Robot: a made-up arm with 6 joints.
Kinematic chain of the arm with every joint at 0, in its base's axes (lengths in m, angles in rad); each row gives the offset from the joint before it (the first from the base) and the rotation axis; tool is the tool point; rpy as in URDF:
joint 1: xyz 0 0 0.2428 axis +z
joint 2: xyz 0 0 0 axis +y
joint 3: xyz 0.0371 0 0.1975 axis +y
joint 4: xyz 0.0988 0 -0.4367 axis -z
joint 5: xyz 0 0 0 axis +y
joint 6: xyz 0.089 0 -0.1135 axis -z
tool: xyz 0 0 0 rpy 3.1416 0 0
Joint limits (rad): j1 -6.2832..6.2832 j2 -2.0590..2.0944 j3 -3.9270..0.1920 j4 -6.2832..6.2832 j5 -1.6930..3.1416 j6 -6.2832..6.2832
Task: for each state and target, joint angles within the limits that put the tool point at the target. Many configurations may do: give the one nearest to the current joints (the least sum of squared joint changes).
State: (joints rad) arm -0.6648 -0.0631 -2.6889 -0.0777 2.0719 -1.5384
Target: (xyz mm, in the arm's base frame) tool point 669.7 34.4 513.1
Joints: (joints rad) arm 0.0459 0.6798 -2.5252 0.0350 1.4750 -1.5384
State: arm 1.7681 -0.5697 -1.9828 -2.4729 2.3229 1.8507
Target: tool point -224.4 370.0 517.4
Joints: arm 2.3235 -0.1249 -1.1479 -2.3754 2.7056 1.8507
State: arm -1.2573 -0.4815 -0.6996 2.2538 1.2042 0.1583
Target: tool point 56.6 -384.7 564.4
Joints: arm -1.5970 -1.0754 -0.5730 2.2505 1.3011 0.1583
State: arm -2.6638 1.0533 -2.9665 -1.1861 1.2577 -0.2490
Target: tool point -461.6 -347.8 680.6
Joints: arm -2.3129 0.9808 -3.2075 -1.1395 1.5964 -0.2490
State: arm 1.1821 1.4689 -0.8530 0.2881 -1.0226 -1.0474
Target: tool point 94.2 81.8 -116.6
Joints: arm 1.1414 1.1666 -0.4386 0.4468 -1.5015 -1.0474
